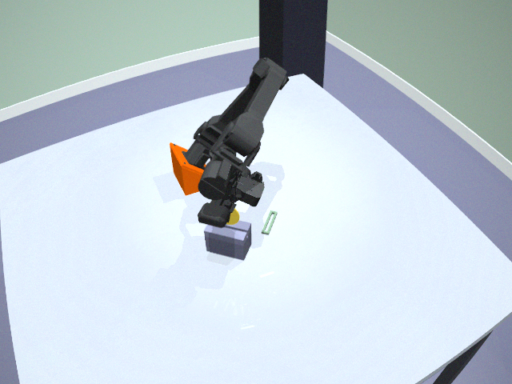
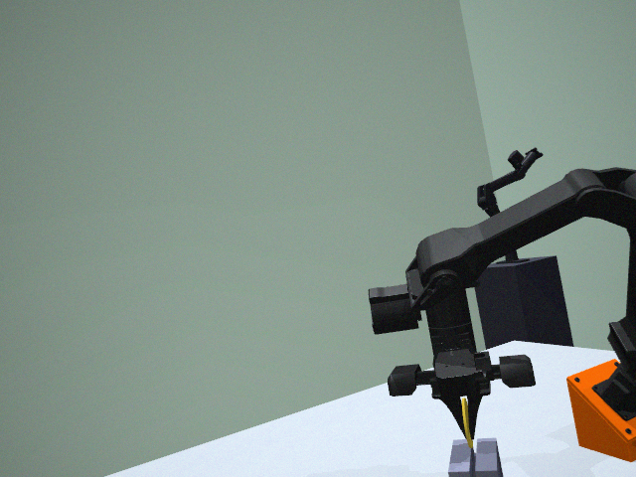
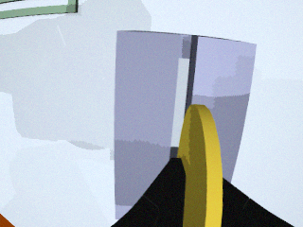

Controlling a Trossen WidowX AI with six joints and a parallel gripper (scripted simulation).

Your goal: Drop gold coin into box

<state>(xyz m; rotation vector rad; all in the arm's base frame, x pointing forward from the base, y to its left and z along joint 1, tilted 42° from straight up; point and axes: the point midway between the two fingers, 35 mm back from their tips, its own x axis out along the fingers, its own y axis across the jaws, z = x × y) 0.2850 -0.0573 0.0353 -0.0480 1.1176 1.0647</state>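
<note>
The gold coin lies 20 mm above my gripper tip.
</note>
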